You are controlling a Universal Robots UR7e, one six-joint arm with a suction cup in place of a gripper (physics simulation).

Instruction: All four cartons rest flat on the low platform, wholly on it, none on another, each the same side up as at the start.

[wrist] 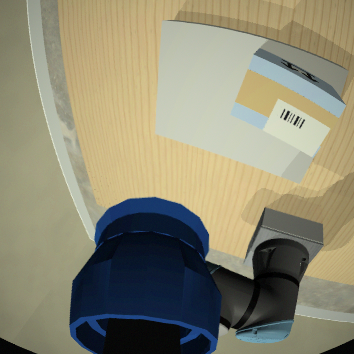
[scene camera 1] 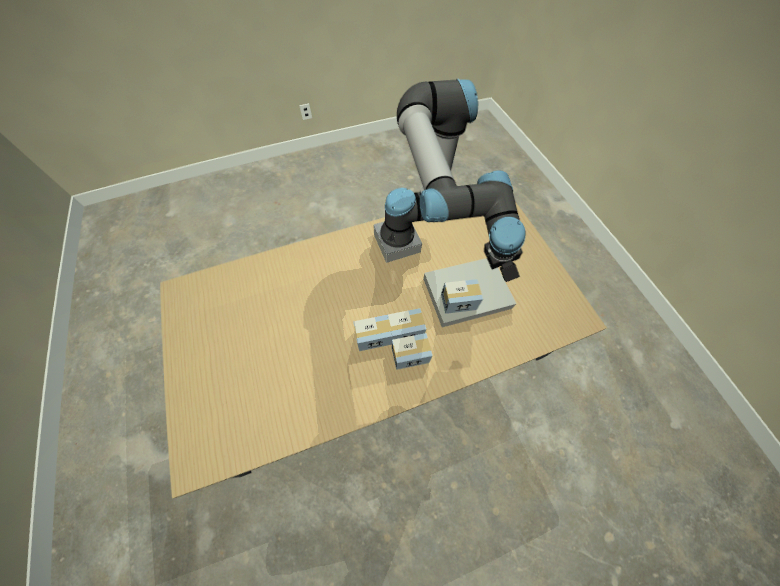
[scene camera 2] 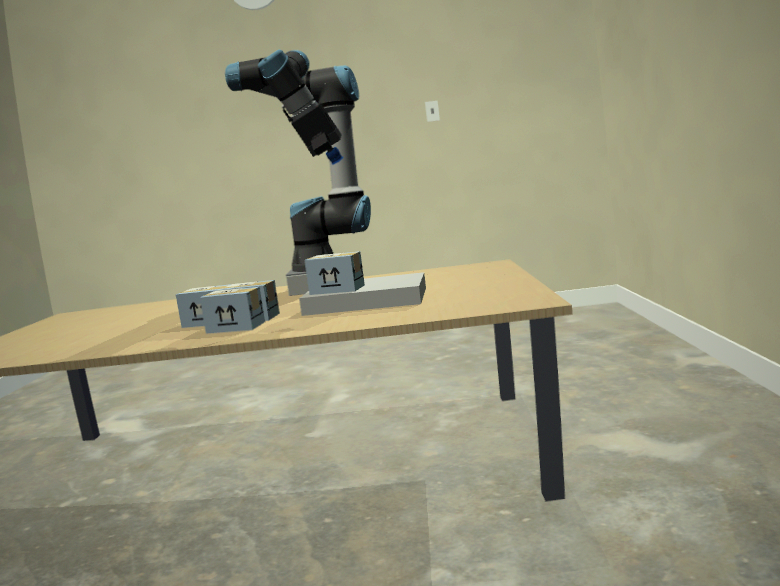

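Pixels of known places: end effector, tool point: (wrist: 150,247) (scene camera 2: 337,160); arm's base, origin of the base link: (wrist: 280,256) (scene camera 1: 397,233).
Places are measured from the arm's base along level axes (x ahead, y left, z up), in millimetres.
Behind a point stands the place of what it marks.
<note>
One blue and tan carton (scene camera 1: 462,296) {z 70, x 416, y 93 mm} (scene camera 2: 332,273) {z 28, x 441, y 106 mm} (wrist: 287,102) {z 71, x 404, y 111 mm} rests flat on the low grey platform (scene camera 1: 498,296) {z -25, x 435, y 276 mm} (scene camera 2: 390,294) {z -39, x 483, y 253 mm} (wrist: 195,90) {z -25, x 361, y 265 mm}, near its left edge in scene camera 1, label up. Three cartons stand on the table left of the platform: two end to end in a row, the left one (scene camera 1: 370,332) {z 23, x 406, y -276 mm} and the right one (scene camera 1: 407,323) {z 24, x 424, y -134 mm}, and a third (scene camera 1: 412,351) {z 23, x 530, y -160 mm} (scene camera 2: 232,310) {z -18, x 564, y -144 mm} in front of the right one. All show labels on top. My gripper, the blue suction cup (scene camera 2: 334,155) (wrist: 152,215), is tilted high above the table, touching no carton, and is open. In scene camera 1 the cup itself is hidden.
The wooden table (scene camera 1: 239,352) {z -73, x 263, y -777 mm} (scene camera 2: 491,283) {z -73, x 307, y 542 mm} (wrist: 120,150) {z -73, x 144, y 498 mm} carries everything. The arm's grey base block (scene camera 1: 402,250) {z -15, x 83, y -9 mm} (scene camera 2: 295,283) {z -34, x 85, y -58 mm} (wrist: 292,225) {z -37, x 85, y 4 mm} stands behind the cartons and platform. A wall runs behind the table, with an outlet (scene camera 1: 305,111) on it.
</note>
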